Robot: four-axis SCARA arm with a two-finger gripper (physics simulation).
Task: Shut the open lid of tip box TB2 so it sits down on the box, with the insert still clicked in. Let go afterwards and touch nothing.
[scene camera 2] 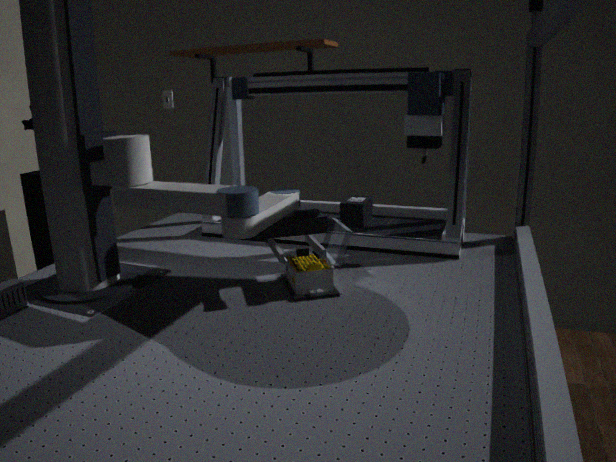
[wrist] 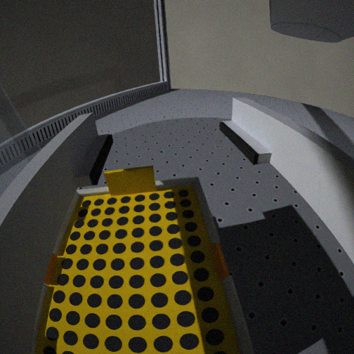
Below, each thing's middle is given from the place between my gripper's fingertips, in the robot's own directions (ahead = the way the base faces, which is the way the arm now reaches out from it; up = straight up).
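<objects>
Measured from the clear lid (scene camera 2: 336, 241), my hand is 4 cm short of it and 11 cm to the right of it, and it also sits 1 cm below the lid.
</objects>
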